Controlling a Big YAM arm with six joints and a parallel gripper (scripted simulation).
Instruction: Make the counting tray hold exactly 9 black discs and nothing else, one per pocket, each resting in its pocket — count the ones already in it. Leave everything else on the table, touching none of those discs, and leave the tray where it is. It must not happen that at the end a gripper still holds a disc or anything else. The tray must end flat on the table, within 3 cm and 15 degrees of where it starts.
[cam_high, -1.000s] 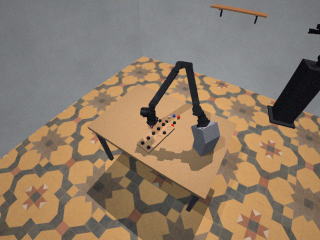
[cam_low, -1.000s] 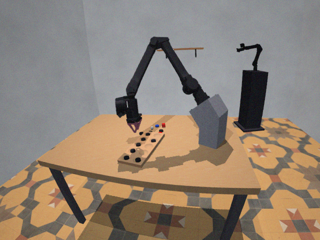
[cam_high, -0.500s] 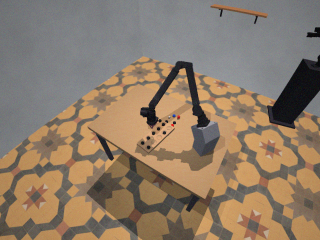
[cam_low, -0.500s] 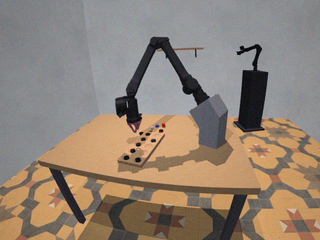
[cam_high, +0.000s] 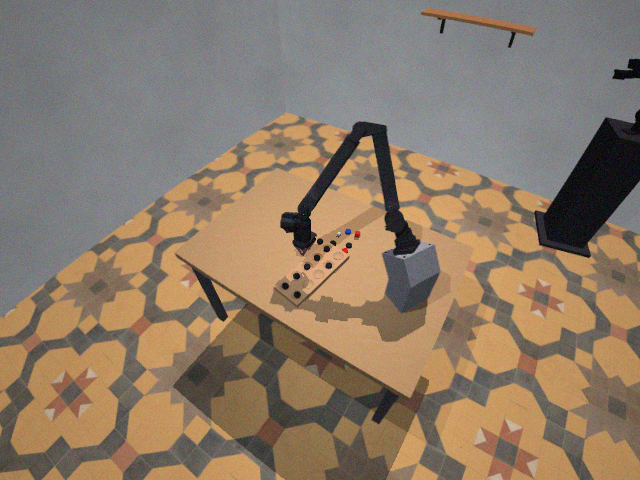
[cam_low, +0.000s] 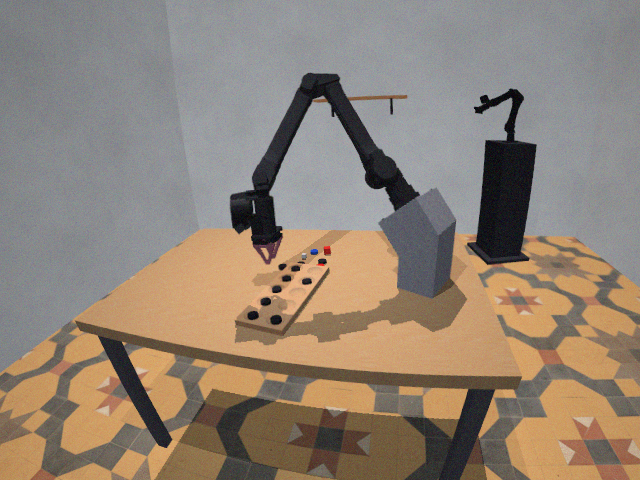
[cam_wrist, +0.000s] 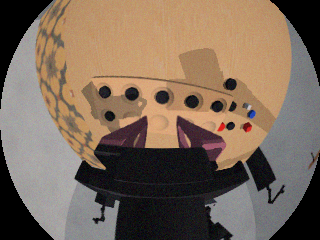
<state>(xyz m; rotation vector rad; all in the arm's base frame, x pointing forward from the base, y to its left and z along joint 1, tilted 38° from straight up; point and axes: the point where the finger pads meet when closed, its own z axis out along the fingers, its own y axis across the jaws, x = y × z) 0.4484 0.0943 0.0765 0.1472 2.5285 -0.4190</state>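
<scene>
The red disc is 15 cm behind my hand, 16 cm to the right of it and 12 cm below it. Also, from my hand: wooden counting tray: 4 cm behind, 2 cm to the left, 12 cm below; small white piece: 8 cm behind, 26 cm to the right, 12 cm below; blue disc: 13 cm behind, 30 cm to the right, 12 cm below.
</scene>
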